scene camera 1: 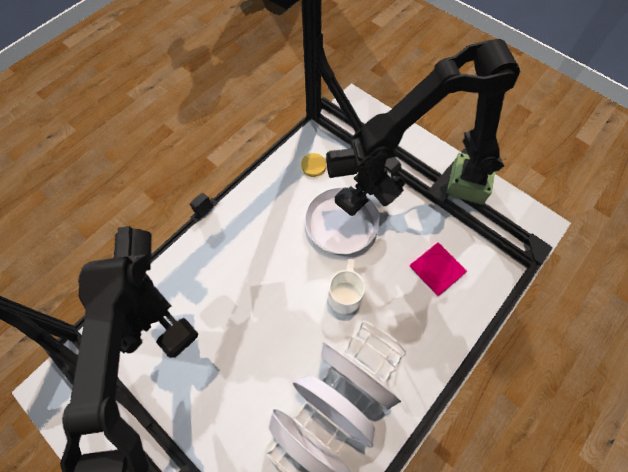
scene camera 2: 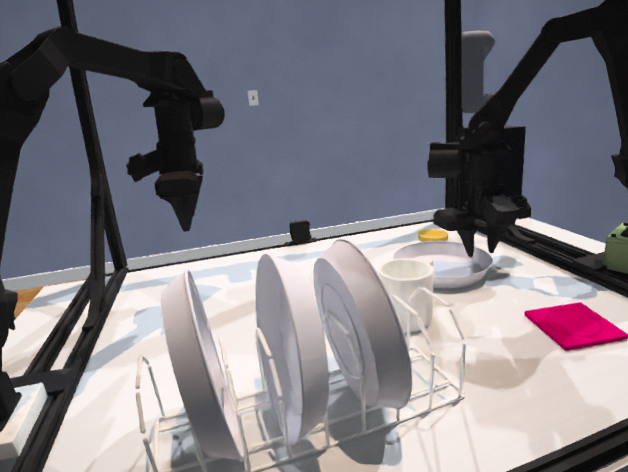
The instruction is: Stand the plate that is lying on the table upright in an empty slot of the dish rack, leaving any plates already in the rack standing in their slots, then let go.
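Frame: origin at the left arm's base, x ahead, y left, z up, level; metres.
Seen in the pictures: left gripper, between the fingertips: (scene camera 1: 364, 199) (scene camera 2: 480, 254); right gripper, between the fingertips: (scene camera 1: 167, 320) (scene camera 2: 189, 223); left arm's base, origin of its link: (scene camera 1: 474, 172).
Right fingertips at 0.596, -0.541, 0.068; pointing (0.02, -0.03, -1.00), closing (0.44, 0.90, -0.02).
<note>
Offsets run from my right fingertips to a thing's top centre, as dx, dy, dz. "spot": to the spot under its first point.
A pale plate @[-0.385, +0.252, -0.117] (scene camera 1: 324, 236) (scene camera 2: 446, 279) lies flat on the table. My left gripper (scene camera 1: 369, 199) (scene camera 2: 481, 251) points down over the plate's edge nearest its arm, partly open, with nothing between its fingers. The gap between its fingertips and the rim is hard to judge. My right gripper (scene camera 1: 154, 337) (scene camera 2: 186, 225) is open and empty, high over the table, away from the plate. The wire dish rack @[spot: -0.103, +0.470, -0.062] (scene camera 1: 404, 351) (scene camera 2: 463, 365) holds three tilted upright plates. A wide gap shows between the left and middle plates in scene camera 2, and bare wire slots show at the rack's right end.
A white mug @[spot: -0.206, +0.319, -0.139] (scene camera 1: 346, 294) (scene camera 2: 406, 289) stands between the lying plate and the rack. A pink square mat @[-0.341, +0.515, -0.139] (scene camera 1: 438, 268) (scene camera 2: 576, 327) lies to its right. A yellow disc @[-0.535, +0.125, -0.135] (scene camera 1: 313, 164) (scene camera 2: 433, 235) lies behind the plate. Black frame rails and uprights border the table.
</note>
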